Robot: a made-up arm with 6 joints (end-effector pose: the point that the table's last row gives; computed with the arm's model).
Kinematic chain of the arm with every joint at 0, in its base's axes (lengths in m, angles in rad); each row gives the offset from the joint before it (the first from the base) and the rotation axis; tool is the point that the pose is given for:
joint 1: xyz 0 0 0.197 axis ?
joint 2: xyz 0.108 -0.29 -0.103 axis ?
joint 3: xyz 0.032 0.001 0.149 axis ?
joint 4: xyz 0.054 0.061 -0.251 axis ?
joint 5: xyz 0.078 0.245 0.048 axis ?
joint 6: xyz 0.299 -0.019 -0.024 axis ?
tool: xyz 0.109 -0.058 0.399
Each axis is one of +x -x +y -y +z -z.
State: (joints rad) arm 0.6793 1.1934 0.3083 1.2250 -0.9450 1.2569
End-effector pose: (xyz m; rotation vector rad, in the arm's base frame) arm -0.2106 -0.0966 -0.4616 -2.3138 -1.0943 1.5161
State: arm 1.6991 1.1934 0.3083 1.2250 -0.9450 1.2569
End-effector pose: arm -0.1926 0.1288 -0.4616 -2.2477 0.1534 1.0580
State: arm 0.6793 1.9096 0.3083 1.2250 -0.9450 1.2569
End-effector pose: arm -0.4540 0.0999 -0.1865 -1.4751 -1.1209 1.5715
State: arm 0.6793 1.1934 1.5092 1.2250 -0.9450 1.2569
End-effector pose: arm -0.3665 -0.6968 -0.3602 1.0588 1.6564 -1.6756
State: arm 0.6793 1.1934 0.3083 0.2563 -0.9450 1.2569
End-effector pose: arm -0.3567 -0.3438 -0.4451 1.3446 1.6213 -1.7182
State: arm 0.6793 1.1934 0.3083 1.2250 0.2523 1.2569
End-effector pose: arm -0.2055 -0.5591 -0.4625 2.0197 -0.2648 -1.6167
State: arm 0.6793 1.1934 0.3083 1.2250 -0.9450 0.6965
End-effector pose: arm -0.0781 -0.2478 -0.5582 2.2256 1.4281 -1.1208
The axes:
joint 1: -z
joint 2: +y
joint 3: -x
joint 4: +x
joint 5: -y
joint 6: +x

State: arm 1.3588 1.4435 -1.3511 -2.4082 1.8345 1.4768
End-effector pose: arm 0.4073 -0.5741 0.0618 1.2955 -0.4489 -0.0039
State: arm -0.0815 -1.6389 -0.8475 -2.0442 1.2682 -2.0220
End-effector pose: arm 0.4291 0.5662 0.5447 0.9199 0.9235 1.9519
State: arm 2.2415 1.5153 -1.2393 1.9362 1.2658 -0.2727
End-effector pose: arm -0.0229 0.4387 0.1418 -0.4109 0.2186 0.9000
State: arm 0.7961 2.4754 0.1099 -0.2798 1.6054 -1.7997
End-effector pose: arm 0.3512 0.3541 -0.0956 -1.1953 0.7924 0.3431
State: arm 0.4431 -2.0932 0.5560 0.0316 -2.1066 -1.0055
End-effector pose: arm 0.5445 -0.3934 0.5979 -0.6694 0.3963 -0.8190
